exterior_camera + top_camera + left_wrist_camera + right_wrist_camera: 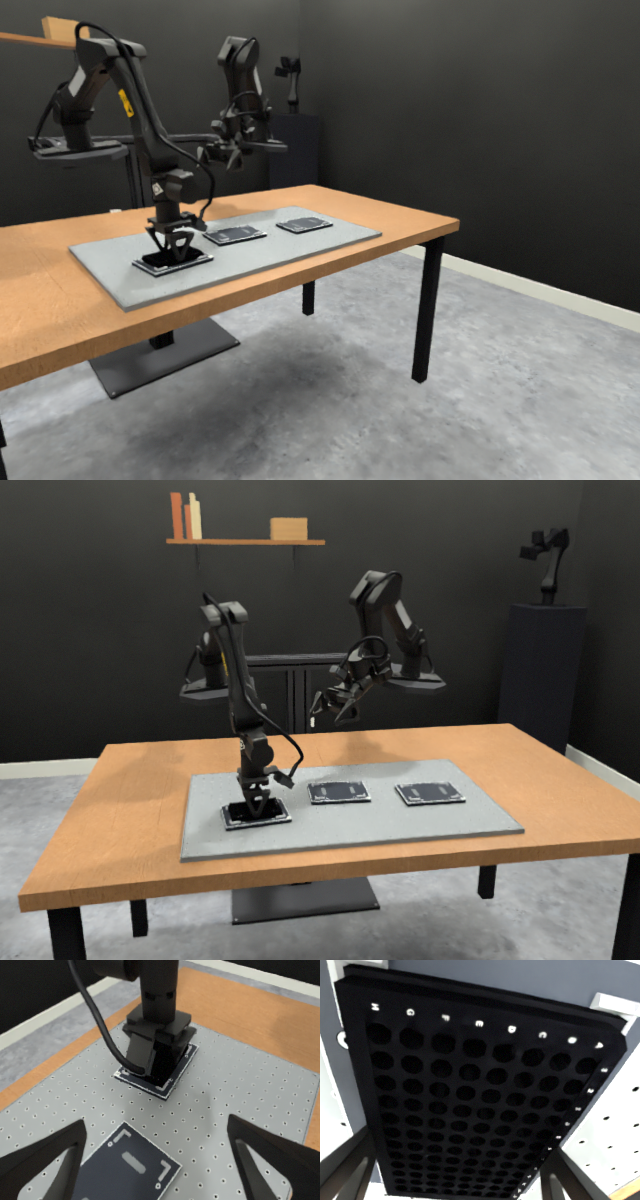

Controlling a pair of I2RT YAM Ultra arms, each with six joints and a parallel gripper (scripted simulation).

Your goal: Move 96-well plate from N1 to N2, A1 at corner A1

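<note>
Now: right hand 1 cm above the black 96-well plate. The rest, counted from my right hand: plate nest (24 cm to the left, 9 cm behind, 2 cm below).
</note>
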